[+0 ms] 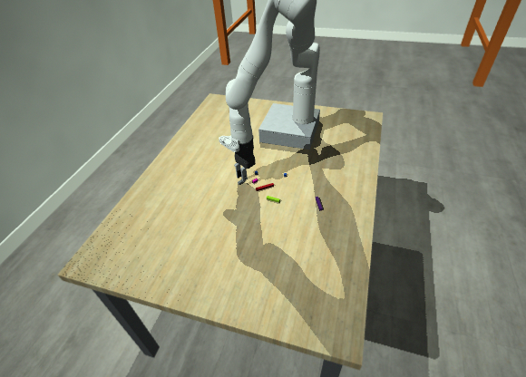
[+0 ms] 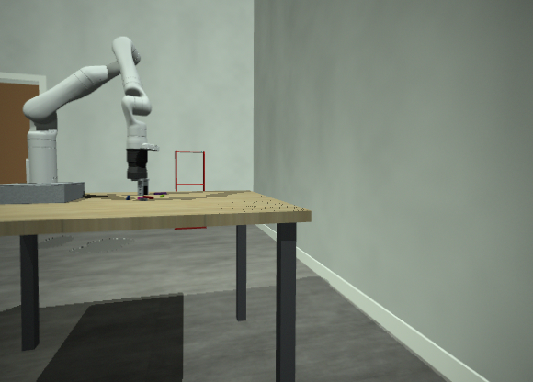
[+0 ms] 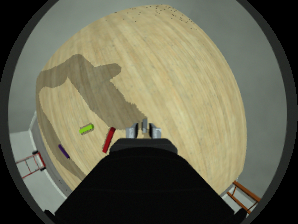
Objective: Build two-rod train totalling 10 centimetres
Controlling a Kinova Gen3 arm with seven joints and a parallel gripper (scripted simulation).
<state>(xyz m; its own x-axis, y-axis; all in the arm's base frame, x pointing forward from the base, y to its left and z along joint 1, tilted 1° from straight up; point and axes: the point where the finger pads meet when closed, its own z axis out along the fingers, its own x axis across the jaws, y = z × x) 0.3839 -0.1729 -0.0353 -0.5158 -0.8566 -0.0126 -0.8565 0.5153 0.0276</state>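
The grey rod lies 30 mm below my hand. The rest, counted from my hand: lime rod 140 mm to the left, 70 mm ahead, 30 mm below; magenta rod 50 mm to the left, 30 mm below, 10 mm behind; red rod 90 mm to the left, 30 mm below, 10 mm ahead.
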